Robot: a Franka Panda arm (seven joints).
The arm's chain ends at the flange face. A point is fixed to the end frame.
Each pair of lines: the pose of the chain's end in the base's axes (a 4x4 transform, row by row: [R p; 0 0 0 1], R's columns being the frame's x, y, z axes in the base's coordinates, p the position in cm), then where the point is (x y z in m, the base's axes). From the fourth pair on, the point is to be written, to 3 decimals.
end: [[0.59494, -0.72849, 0.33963, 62.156], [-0.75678, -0.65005, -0.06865, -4.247], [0.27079, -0.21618, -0.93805, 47.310], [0, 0, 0, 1]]
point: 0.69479 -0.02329 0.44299
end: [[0.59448, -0.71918, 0.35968, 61.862], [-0.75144, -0.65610, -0.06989, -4.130], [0.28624, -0.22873, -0.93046, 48.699], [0, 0, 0, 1]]
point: 0.69232 -0.02172 0.45834
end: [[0.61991, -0.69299, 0.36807, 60.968], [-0.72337, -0.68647, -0.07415, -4.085], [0.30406, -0.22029, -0.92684, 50.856], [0, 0, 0, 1]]
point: 0.68280 -0.01910 0.47997
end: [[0.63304, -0.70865, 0.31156, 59.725], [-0.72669, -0.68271, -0.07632, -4.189], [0.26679, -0.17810, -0.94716, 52.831], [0, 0, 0, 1]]
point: 0.669 -0.021 0.495
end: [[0.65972, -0.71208, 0.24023, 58.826], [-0.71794, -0.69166, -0.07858, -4.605], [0.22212, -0.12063, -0.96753, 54.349], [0, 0, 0, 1]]
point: 0.657 -0.024 0.505
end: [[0.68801, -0.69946, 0.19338, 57.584], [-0.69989, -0.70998, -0.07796, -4.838], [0.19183, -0.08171, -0.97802, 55.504], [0, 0, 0, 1]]
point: 0.642 -0.025 0.513
